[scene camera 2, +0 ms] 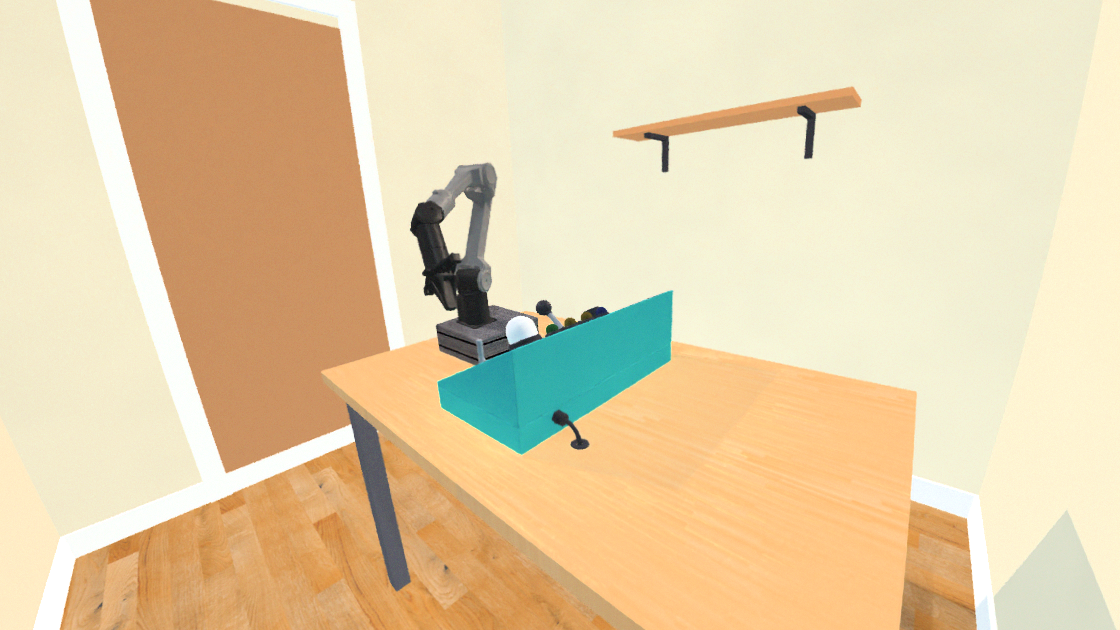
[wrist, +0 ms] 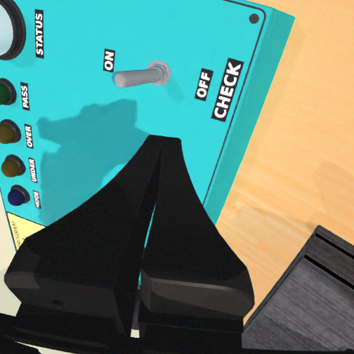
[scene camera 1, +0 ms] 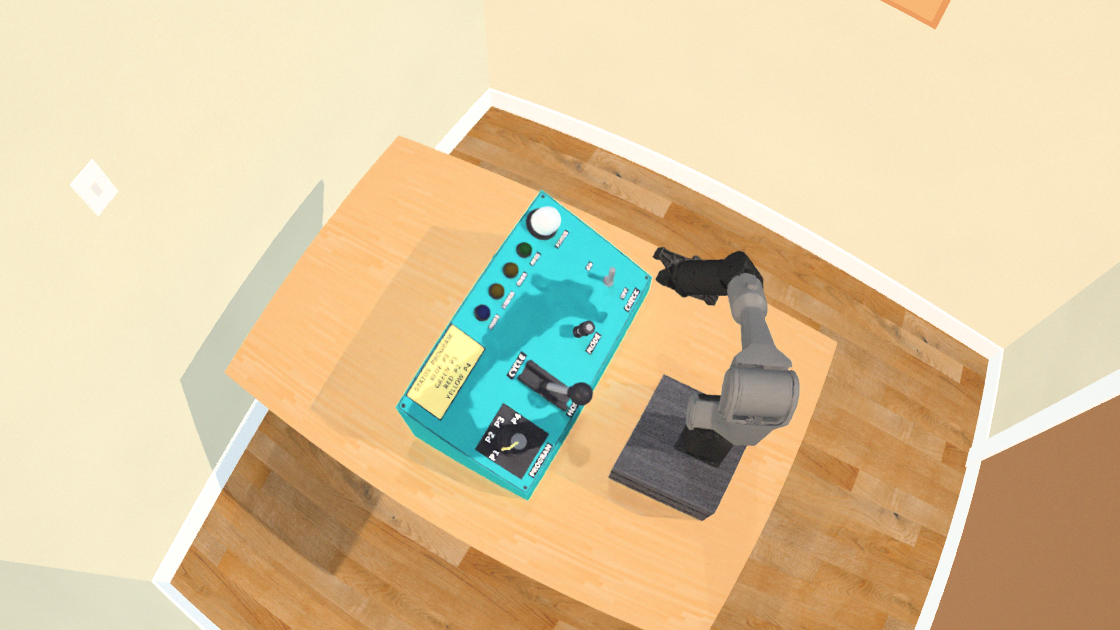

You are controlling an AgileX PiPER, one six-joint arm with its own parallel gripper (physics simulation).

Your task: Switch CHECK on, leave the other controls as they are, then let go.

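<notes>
The CHECK toggle is a grey metal lever near a corner of the turquoise panel. In the wrist view its tip leans toward the ON label, away from the OFF label. My gripper is shut with nothing between its fingertips. It is above and apart from the toggle, beyond the panel's near edge in scene camera 1. In scene camera 2 the black gripper hangs above the table, and its fingertips are too small to tell apart.
The panel also bears the MODE knob, the CYCLE lever, the PROGRAM dial and a white STATUS dome. A black stalk stands behind the panel. The arm's dark base block is on the table.
</notes>
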